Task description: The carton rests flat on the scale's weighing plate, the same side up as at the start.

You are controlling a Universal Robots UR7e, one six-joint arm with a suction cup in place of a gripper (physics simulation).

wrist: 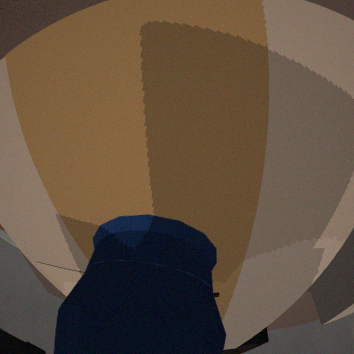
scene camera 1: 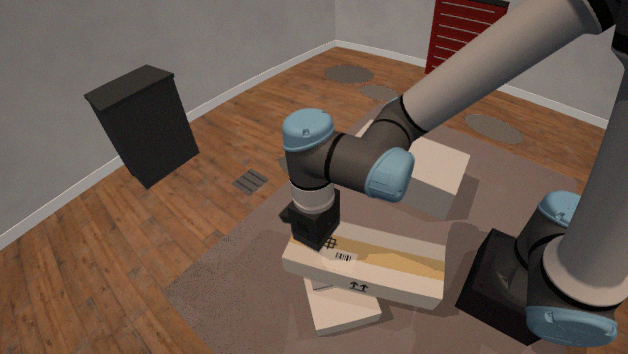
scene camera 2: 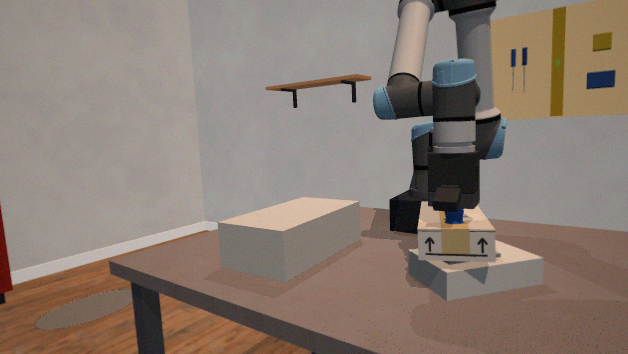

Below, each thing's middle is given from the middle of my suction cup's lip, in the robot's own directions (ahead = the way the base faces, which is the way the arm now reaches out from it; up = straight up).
Now: the carton (scene camera 1: 393, 267) 110 mm behind my suction cup, 30 mm to the right of it and 50 mm below it. Also, from my suction cup: scale (scene camera 2: 514, 268): 60 mm behind, 20 mm to the left, 110 mm below; pale block (scene camera 1: 438, 169): 60 mm behind, 420 mm to the right, 90 mm below.
